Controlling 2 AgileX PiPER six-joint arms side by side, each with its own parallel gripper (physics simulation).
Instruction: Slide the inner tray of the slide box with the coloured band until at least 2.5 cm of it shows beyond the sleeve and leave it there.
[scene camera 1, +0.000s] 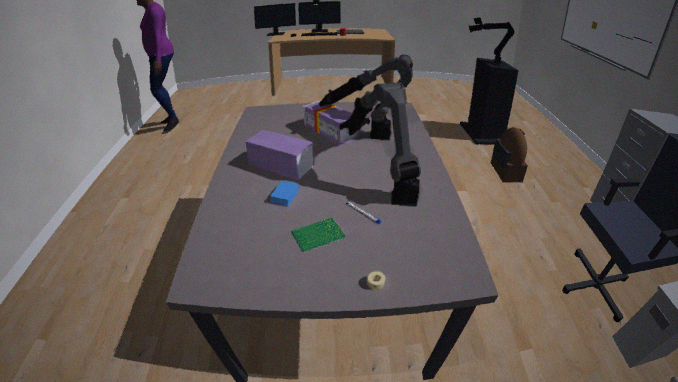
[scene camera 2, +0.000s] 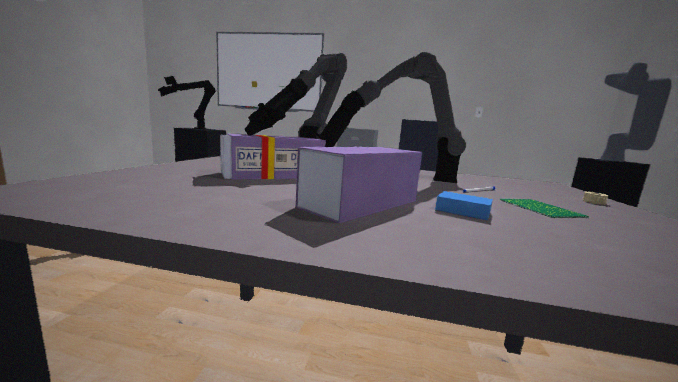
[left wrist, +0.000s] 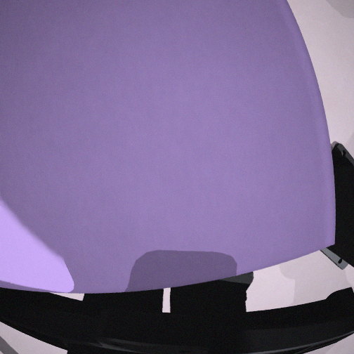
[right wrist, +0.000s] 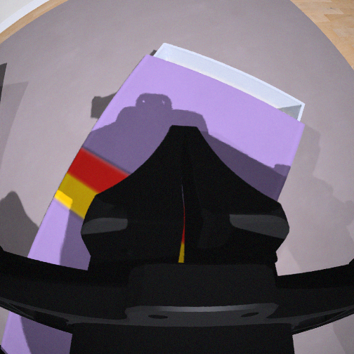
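Note:
The slide box with the coloured band lies at the back of the table. Its red and yellow band wraps the purple sleeve. A short strip of the white inner tray shows beyond the sleeve at the end away from the left arm. My right gripper is shut, with its tips at the sleeve's top. My left gripper is at the opposite end; its fingers look shut, their tips hidden under the purple surface in the left wrist view.
A plain purple box lies beside the banded one. A blue block, a green sheet, a pen and a tape ring lie on the table.

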